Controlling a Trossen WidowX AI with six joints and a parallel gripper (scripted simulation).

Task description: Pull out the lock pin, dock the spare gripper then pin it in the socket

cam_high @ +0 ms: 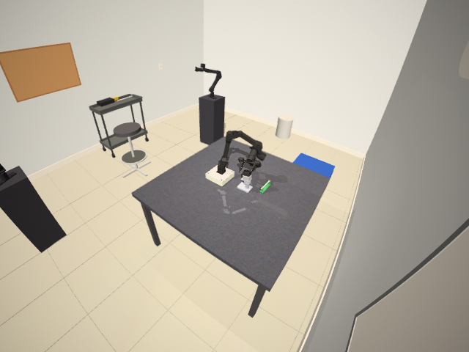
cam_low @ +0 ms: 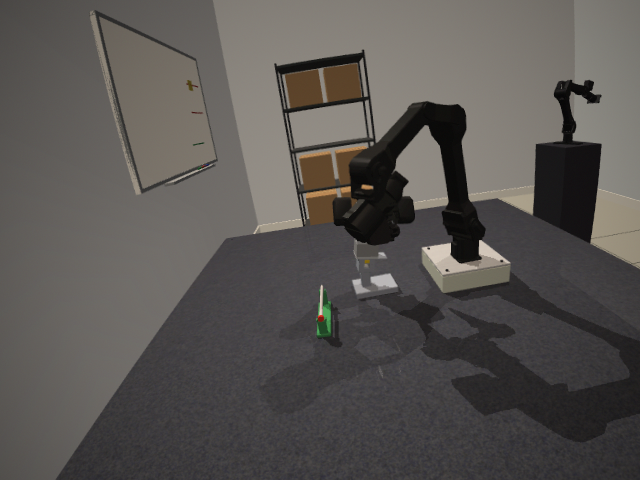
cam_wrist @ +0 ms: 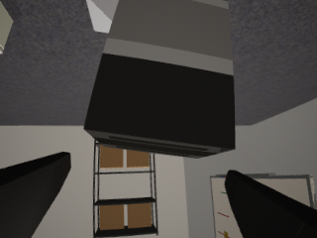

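Now: gripper tip 170 mm above the green cradle, 140 mm short of it and 120 mm to the right of it. Round my gripper tip: spare gripper (60 mm below, 20 mm to the left, 10 mm ahead); then grey mount (140 mm below, 20 mm to the left, 10 mm ahead).
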